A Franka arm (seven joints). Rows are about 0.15 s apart.
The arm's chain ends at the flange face. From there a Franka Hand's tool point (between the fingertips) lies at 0.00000 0.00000 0.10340 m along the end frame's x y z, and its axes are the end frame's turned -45 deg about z.
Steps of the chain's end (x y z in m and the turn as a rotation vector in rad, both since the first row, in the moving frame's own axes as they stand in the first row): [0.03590 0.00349 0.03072 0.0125 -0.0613 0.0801]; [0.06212 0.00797 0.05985 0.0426 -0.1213 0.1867]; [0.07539 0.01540 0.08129 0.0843 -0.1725 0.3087]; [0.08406 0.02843 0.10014 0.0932 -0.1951 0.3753]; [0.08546 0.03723 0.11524 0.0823 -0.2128 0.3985]
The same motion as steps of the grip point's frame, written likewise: [0.01957 0.02232 0.03052 0.0522 -0.0345 0.0801]; [0.03370 0.03715 0.05900 0.1159 -0.0556 0.1867]; [0.03898 0.04485 0.07941 0.1816 -0.0624 0.3087]; [0.03601 0.05774 0.09776 0.2039 -0.0721 0.3753]; [0.02912 0.06406 0.11260 0.2087 -0.0923 0.3985]
